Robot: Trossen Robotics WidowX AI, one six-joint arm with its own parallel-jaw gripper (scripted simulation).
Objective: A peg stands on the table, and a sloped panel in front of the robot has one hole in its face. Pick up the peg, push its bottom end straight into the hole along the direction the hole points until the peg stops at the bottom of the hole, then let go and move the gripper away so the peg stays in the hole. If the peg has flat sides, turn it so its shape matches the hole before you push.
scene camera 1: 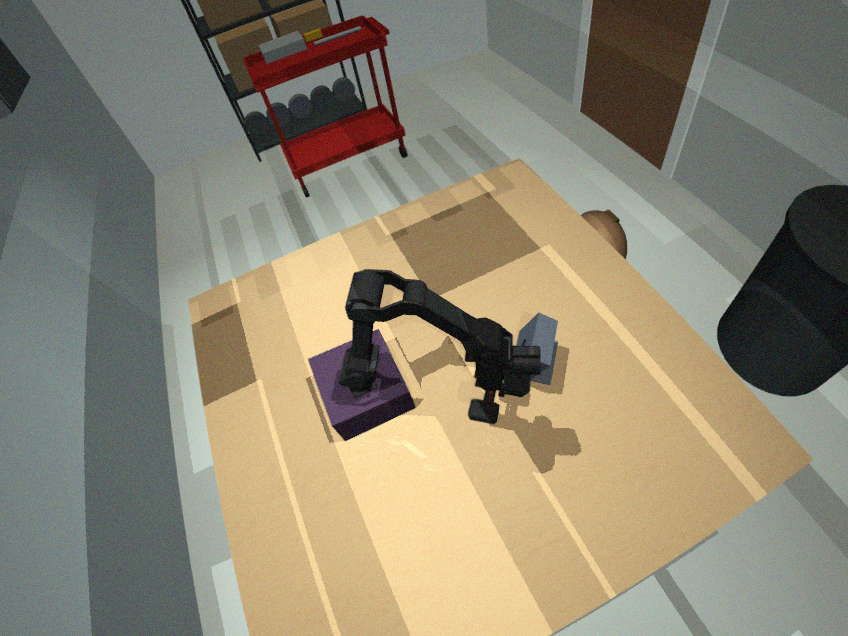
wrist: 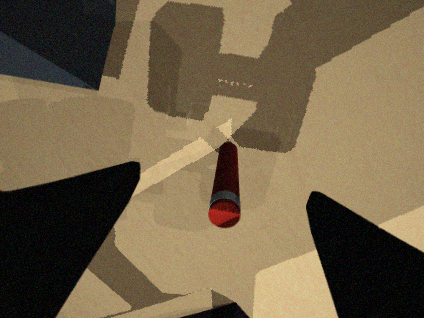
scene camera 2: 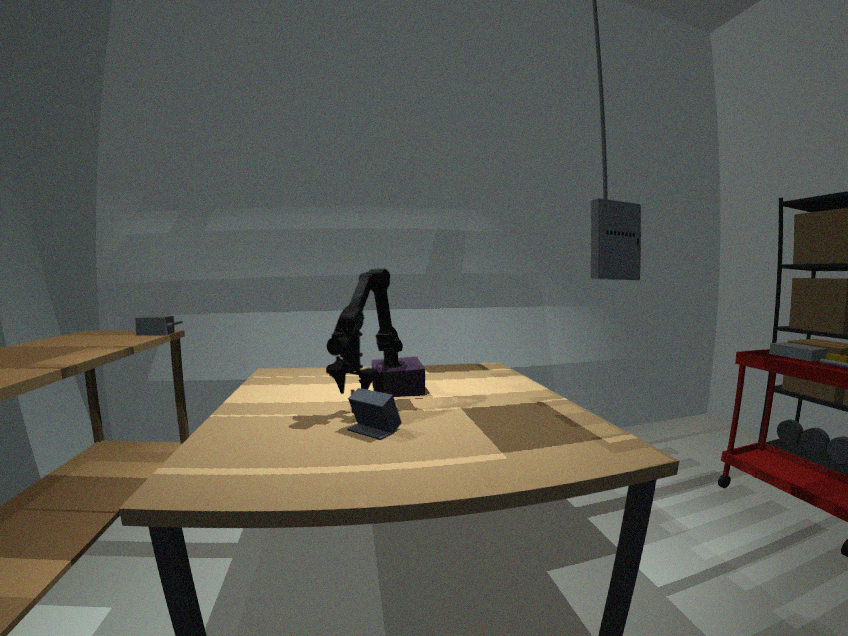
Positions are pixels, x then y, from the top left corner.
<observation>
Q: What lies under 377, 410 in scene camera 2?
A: A sloped panel.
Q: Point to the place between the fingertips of the gripper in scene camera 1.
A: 490, 396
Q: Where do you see a sloped panel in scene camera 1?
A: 541, 330
</observation>
